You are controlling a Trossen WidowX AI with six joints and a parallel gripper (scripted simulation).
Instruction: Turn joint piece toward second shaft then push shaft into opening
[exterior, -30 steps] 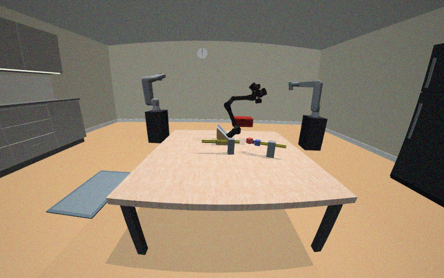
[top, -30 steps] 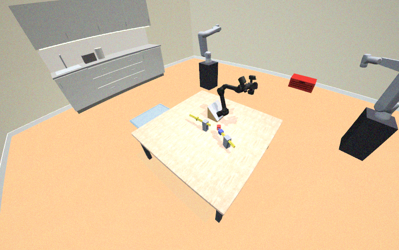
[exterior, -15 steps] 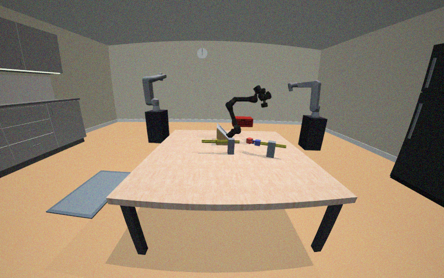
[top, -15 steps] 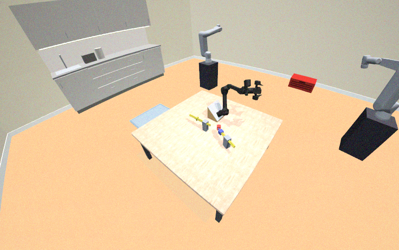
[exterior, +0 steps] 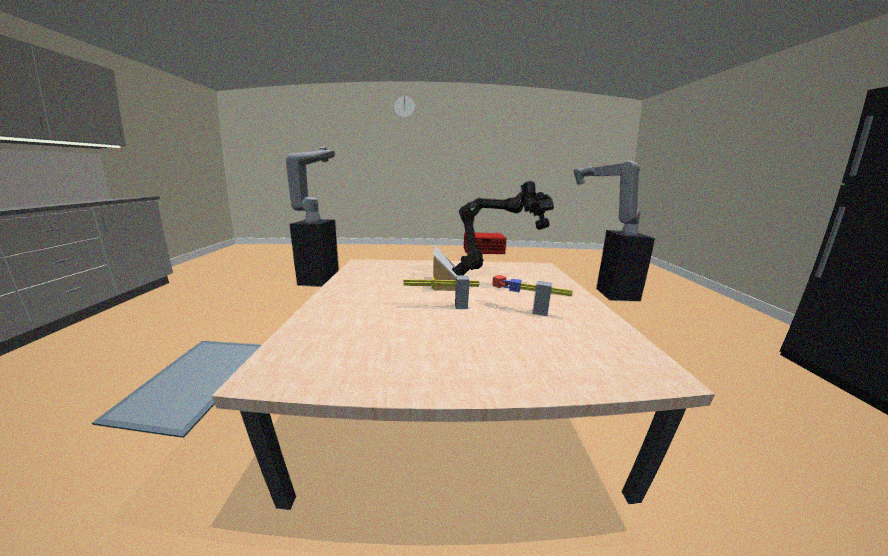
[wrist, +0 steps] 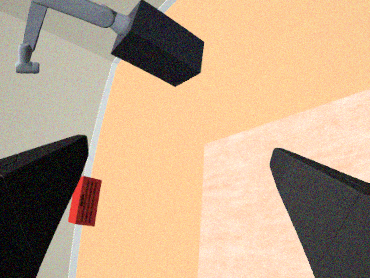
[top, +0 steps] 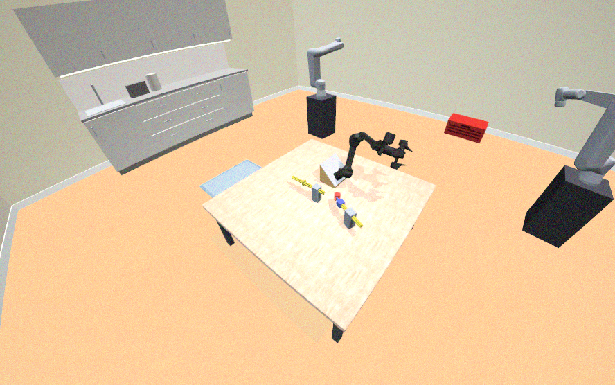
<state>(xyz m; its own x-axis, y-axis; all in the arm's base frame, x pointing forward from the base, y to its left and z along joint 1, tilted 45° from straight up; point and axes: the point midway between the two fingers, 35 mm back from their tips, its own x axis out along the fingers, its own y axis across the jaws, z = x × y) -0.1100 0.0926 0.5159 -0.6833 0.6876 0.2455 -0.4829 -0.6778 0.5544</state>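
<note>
The red square joint piece is 380 mm ahead of my gripper tip, 270 mm to the right of it and 240 mm below it.
</note>
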